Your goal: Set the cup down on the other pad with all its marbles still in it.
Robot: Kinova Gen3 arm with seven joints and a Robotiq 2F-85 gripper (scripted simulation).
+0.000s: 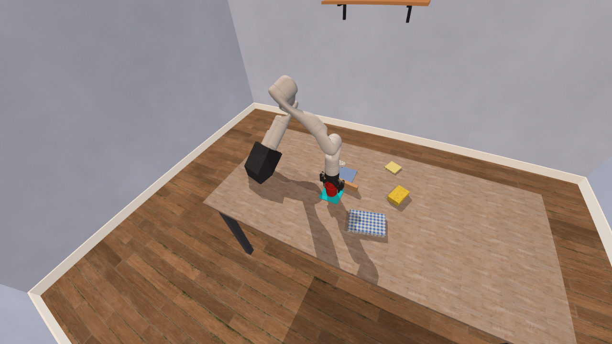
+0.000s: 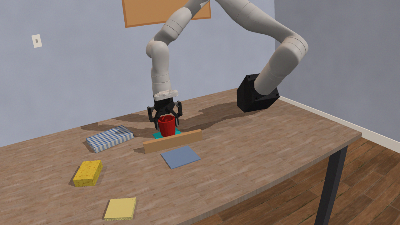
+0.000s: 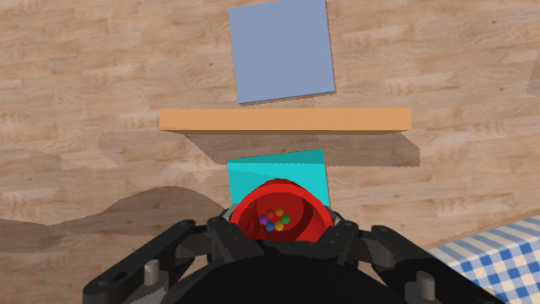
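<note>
Right now the teal pad is 60 mm below my hand. Also, from my hand: red cup (20 mm below); wooden rail (90 mm to the left, 40 mm below); grey-blue pad (10 mm behind, 180 mm to the left, 60 mm below).
</note>
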